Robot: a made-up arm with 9 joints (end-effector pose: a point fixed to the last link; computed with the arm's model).
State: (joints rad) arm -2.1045 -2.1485 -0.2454 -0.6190 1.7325 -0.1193 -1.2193 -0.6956 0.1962
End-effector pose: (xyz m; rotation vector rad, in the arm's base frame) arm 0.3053 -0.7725 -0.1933 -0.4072 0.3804 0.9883
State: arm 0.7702 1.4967 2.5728 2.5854 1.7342 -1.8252 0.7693 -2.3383 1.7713
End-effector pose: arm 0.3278 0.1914 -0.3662 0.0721 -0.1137 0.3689
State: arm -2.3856 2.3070 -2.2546 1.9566 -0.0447 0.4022 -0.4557 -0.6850 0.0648
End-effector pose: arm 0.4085 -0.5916 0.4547 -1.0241 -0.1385 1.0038
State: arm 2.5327 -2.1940 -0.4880 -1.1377 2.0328 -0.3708 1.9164 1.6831 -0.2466
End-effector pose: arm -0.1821 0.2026 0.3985 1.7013 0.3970 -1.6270
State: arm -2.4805 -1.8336 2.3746 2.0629 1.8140 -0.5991 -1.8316 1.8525 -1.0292
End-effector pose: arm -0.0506 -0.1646 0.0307 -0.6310 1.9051 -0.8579
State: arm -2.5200 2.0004 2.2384 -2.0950 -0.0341 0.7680 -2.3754 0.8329 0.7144
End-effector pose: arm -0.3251 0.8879 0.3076 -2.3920 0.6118 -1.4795
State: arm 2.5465 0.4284 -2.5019 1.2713 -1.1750 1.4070 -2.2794 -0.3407 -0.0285
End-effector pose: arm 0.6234 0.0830 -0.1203 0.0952 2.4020 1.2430
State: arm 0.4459 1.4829 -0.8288 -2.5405 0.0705 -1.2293 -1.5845 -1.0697 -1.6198
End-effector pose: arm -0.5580 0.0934 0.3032 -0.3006 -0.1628 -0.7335
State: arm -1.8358 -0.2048 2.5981 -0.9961 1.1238 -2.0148 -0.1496 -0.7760 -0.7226
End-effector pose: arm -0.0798 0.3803 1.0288 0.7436 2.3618 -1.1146
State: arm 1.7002 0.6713 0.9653 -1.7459 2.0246 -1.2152 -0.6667 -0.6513 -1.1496
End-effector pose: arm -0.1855 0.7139 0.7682 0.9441 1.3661 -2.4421
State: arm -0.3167 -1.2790 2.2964 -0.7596 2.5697 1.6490 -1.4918 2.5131 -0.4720
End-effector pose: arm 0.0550 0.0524 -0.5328 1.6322 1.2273 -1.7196
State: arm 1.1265 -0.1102 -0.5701 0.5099 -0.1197 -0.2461 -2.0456 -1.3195 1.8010
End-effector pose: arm 0.4497 0.4052 0.5033 1.8498 -0.9221 -1.3691
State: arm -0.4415 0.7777 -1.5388 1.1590 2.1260 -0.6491 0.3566 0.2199 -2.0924
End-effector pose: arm -0.2799 -0.2397 0.3153 0.9643 1.4878 -0.7101
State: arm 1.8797 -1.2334 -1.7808 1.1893 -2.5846 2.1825 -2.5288 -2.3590 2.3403
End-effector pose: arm 0.4513 0.1873 -0.5310 1.3926 0.1063 0.5026
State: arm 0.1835 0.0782 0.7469 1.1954 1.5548 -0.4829 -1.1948 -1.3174 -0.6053
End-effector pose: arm -0.3827 -0.3860 0.1265 0.6623 1.4974 0.3114
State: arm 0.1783 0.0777 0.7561 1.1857 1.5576 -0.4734 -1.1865 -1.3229 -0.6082
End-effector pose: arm -0.3855 -0.3816 0.1363 0.6607 1.5055 0.2926
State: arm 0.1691 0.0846 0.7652 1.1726 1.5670 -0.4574 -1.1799 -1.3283 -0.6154
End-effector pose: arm -0.3895 -0.3731 0.1561 0.6646 1.5228 0.2560
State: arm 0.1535 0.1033 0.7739 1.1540 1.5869 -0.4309 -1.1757 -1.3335 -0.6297
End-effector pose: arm -0.3947 -0.3570 0.1913 0.6774 1.5535 0.1897
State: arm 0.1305 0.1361 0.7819 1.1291 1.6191 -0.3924 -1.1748 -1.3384 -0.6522
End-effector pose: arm -0.3988 -0.3300 0.2431 0.7003 1.5959 0.0867
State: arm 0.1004 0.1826 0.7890 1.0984 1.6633 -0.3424 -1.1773 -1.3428 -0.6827
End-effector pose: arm -0.3981 -0.2893 0.3085 0.7319 1.6431 -0.0553
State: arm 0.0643 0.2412 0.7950 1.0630 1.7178 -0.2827 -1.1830 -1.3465 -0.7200
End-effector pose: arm -0.3879 -0.2337 0.3808 0.7691 1.6852 -0.2348
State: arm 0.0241 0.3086 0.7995 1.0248 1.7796 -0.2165 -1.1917 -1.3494 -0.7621
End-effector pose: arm -0.3652 -0.1647 0.4511 0.8075 1.7110 -0.4442
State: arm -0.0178 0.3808 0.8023 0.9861 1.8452 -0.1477 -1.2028 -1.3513 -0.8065
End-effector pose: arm -0.3295 -0.0872 0.5107 0.8422 1.7123 -0.6714
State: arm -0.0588 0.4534 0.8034 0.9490 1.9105 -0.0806 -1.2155 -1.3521 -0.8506
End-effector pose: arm -0.2838 -0.0086 0.5538 0.8690 1.6864 -0.9002
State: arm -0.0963 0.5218 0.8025 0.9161 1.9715 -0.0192 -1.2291 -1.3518 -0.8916
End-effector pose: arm -0.2335 0.0632 0.5791 0.8859 1.6380 -1.1133
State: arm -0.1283 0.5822 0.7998 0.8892 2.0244 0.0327 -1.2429 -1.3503 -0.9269
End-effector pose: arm -0.1851 0.1224 0.5894 0.8926 1.5776 -1.2958
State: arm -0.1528 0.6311 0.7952 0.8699 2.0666 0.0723 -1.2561 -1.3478 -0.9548
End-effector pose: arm -0.1439 0.1657 0.5905 0.8916 1.5189 -1.4374
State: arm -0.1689 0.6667 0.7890 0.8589 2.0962 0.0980 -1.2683 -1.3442 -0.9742
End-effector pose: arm -0.1136 0.1927 0.5878 0.8859 1.4743 -1.5338
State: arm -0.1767 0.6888 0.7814 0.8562 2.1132 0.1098 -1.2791 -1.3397 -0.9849
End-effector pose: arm -0.0952 0.2050 0.5856 0.8784 1.4513 -1.5864
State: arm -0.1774 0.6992 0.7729 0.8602 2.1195 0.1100 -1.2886 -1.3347 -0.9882
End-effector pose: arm -0.0874 0.2059 0.5854 0.8713 1.4494 -1.6023
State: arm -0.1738 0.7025 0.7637 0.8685 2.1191 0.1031 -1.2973 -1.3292 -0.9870
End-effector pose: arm -0.0861 0.1998 0.5869 0.8652 1.4612 -1.5957
